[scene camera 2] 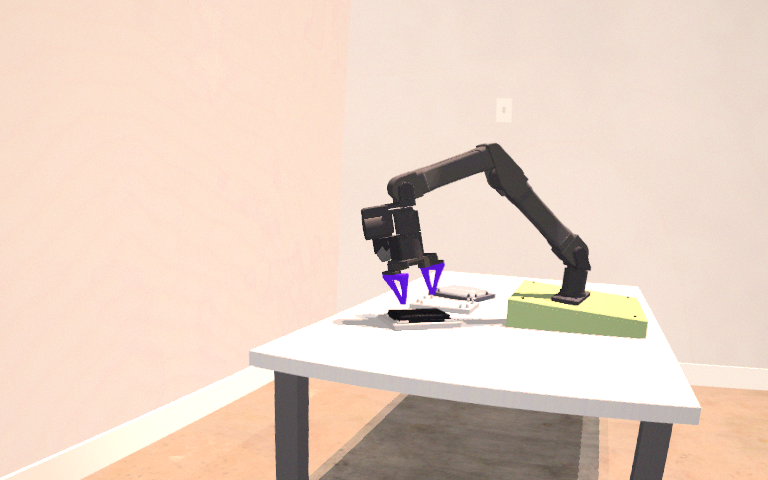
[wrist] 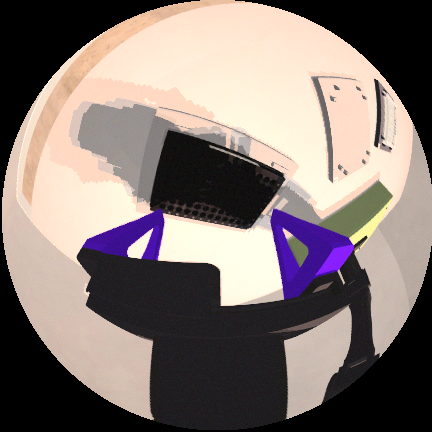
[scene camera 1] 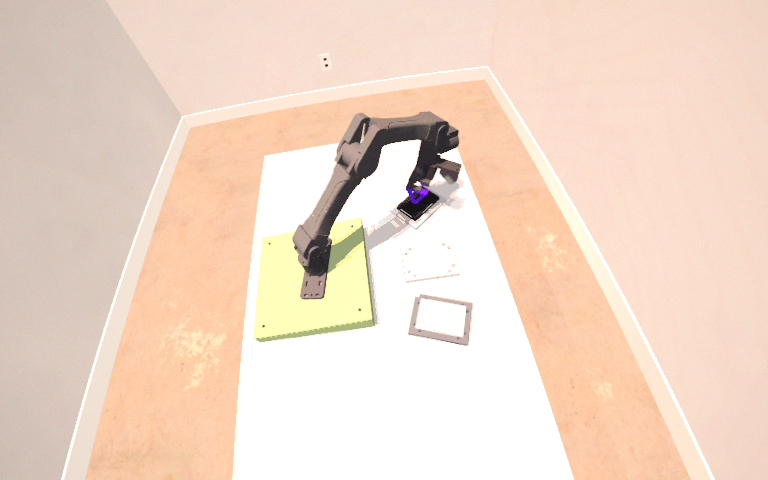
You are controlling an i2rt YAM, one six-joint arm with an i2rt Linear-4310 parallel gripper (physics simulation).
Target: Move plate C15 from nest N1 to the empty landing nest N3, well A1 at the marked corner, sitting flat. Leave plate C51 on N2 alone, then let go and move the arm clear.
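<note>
A black well plate point(scene camera 1: 407, 208) point(scene camera 2: 419, 315) point(wrist: 215, 175) lies on a pale nest point(scene camera 1: 416, 225) point(scene camera 2: 424, 326) at the table's far end in scene camera 1. An empty white nest point(scene camera 1: 429, 261) point(scene camera 2: 447, 306) point(wrist: 347, 125) with corner pins is in the middle of the row. A white plate point(scene camera 1: 441, 318) point(scene camera 2: 461, 292) point(wrist: 389, 120) sits in a dark grey nest point(scene camera 1: 414, 319). Plate names and the A1 mark are not legible. My gripper point(scene camera 1: 417, 196) point(scene camera 2: 417, 298) point(wrist: 217, 214), with purple fingers, is open and empty, a little above the black plate, fingers wide apart, tips near its edge in the wrist view.
The arm stands on a yellow-green base block point(scene camera 1: 283, 302) point(scene camera 2: 577, 326) point(wrist: 350, 210), beside the row of nests. All stand on a white table point(scene camera 1: 339, 407) point(scene camera 2: 481, 362). The arm's shadow falls across the table near the black plate.
</note>
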